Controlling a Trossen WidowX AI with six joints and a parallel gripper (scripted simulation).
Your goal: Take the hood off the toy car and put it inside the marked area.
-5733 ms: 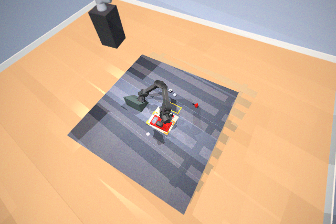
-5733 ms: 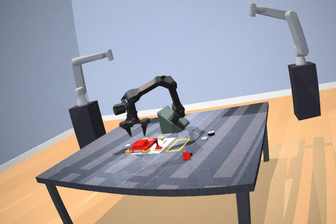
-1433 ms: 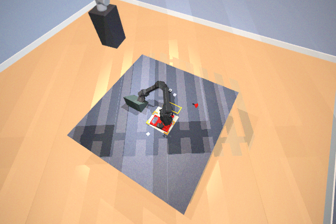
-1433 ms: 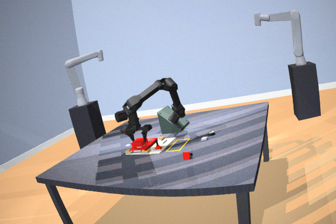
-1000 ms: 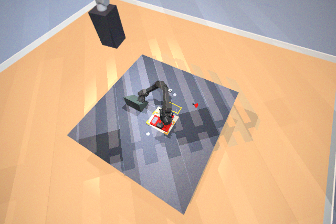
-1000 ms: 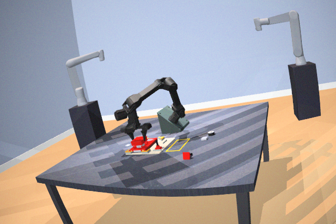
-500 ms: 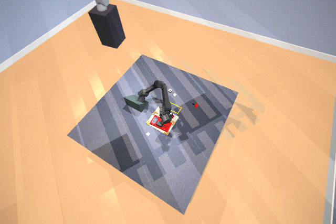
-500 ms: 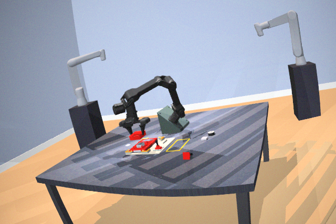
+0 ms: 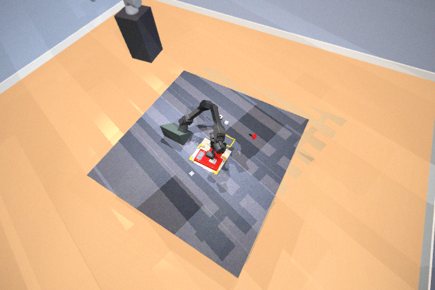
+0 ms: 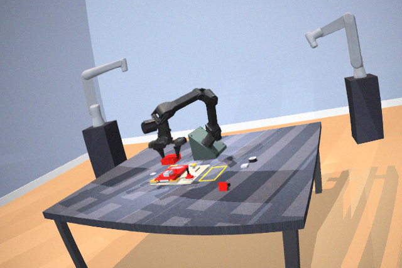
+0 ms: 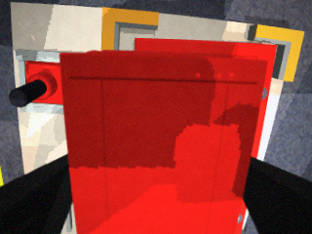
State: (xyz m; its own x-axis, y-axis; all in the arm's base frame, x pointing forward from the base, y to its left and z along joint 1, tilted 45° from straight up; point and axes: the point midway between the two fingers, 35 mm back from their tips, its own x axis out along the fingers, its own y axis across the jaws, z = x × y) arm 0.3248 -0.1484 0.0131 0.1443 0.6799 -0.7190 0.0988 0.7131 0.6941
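Now: gripper tip 100 mm above the white base plate, 50 mm past it and 10 mm to the left of it. Round my gripper tip: black-and-white wheel: 370 mm to the left, 120 mm behind, 100 mm below; then red hood: right at my gripper tip.
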